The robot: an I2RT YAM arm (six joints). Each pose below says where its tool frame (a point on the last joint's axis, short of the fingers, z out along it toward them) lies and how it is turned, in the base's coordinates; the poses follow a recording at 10 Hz.
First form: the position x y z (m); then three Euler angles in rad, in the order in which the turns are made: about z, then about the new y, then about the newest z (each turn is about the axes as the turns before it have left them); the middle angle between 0 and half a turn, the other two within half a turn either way.
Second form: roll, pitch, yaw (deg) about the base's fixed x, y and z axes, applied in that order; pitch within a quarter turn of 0, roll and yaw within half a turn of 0; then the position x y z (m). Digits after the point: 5 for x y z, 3 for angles.
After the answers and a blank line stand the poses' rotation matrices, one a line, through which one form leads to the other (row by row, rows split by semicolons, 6 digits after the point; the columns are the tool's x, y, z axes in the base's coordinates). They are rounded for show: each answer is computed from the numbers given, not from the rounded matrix.
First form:
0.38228, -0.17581, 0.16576, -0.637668, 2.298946, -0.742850
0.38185, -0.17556, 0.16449, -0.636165, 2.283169, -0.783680
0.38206, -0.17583, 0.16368, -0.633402, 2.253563, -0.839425
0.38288, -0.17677, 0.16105, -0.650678, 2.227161, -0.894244
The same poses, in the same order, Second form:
-142.815, 33.351, -162.466, 0.38228, -0.17581, 0.16576
-140.740, 32.416, -159.710, 0.38185, -0.17556, 0.16449
-137.536, 31.210, -155.810, 0.38206, -0.17583, 0.16368
-134.651, 29.737, -153.386, 0.38288, -0.17677, 0.16105

-0.796509 0.076808 0.599728; -0.251665 0.859776 -0.444354; -0.549762 -0.504862 -0.665490
-0.791793 0.049689 0.608765; -0.292741 0.843879 -0.449634; -0.536066 -0.534227 -0.653631
-0.780176 0.016824 0.625333; -0.350464 0.816275 -0.459206; -0.518170 -0.577419 -0.630942
-0.776315 0.000648 0.630345; -0.388981 0.786398 -0.479866; -0.496013 -0.617719 -0.610241

